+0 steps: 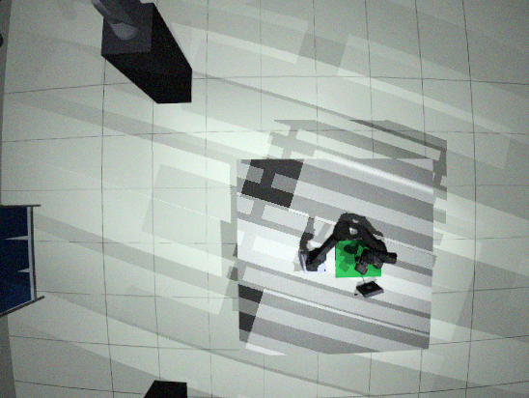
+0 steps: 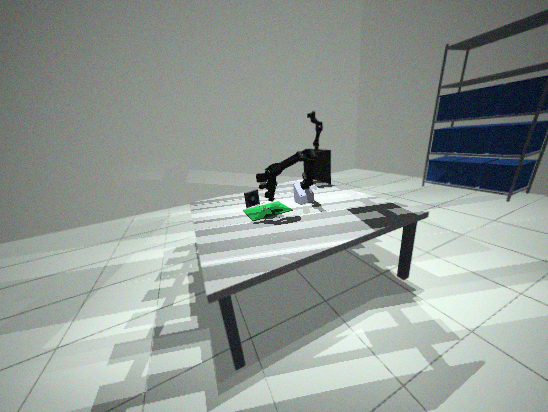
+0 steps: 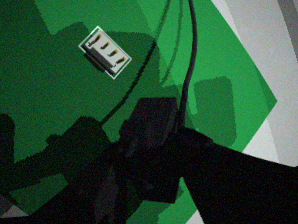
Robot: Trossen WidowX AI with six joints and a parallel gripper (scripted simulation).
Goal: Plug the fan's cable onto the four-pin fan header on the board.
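The green board is 30 mm ahead of my gripper tip, 30 mm to the right of it and 100 mm below it. From my gripper tip the other things lie so: dark plug (10 mm behind); fan header (40 mm ahead, 40 mm to the right, 90 mm below); black fan (70 mm ahead, 190 mm to the right, 30 mm below).
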